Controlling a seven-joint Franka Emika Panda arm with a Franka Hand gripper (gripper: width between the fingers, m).
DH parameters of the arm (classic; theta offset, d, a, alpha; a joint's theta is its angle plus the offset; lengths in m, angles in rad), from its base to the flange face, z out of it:
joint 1: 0 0.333 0 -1.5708
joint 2: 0 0 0 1.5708
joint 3: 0 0.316 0.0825 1.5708
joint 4: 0 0 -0.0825 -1.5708
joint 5: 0 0.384 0 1.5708
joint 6: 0 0 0.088 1.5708
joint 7: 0 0.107 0 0
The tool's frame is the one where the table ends.
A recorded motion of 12 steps. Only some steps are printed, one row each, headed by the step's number.
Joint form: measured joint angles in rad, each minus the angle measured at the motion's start. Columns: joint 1, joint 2, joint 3, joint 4, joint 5, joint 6, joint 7.
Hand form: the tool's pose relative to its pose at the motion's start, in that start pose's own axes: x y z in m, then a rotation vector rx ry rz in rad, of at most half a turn. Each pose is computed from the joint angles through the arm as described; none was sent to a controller.
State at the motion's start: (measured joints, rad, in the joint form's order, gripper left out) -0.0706 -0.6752 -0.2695 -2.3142 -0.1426 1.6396 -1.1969
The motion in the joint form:
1: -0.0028 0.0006 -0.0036 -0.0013 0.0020 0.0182 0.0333
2: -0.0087 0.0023 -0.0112 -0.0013 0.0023 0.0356 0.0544
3: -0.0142 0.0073 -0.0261 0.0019 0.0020 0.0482 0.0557
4: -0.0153 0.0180 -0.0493 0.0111 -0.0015 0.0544 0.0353
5: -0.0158 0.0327 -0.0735 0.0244 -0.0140 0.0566 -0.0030
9: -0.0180 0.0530 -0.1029 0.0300 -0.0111 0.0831 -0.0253
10: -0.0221 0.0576 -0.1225 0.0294 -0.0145 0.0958 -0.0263
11: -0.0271 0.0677 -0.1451 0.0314 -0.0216 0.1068 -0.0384
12: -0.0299 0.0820 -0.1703 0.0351 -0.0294 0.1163 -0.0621
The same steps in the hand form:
1: -0.0014 0.0025 -0.0006 -0.0132 0.0099 0.0389
2: -0.0056 0.0059 -0.0011 -0.0253 0.0202 0.0720
3: -0.0127 0.0107 -0.0011 -0.0311 0.0308 0.0912
4: -0.0219 0.0173 -0.0007 -0.0308 0.0386 0.0918
5: -0.0323 0.0247 -0.0002 -0.0305 0.0353 0.0748
9: -0.0426 0.0350 0.0040 -0.0350 0.0509 0.0811
10: -0.0519 0.0391 0.0065 -0.0382 0.0582 0.1002
11: -0.0630 0.0445 0.0101 -0.0385 0.0600 0.1119
12: -0.0743 0.0506 0.0149 -0.0352 0.0594 0.1124

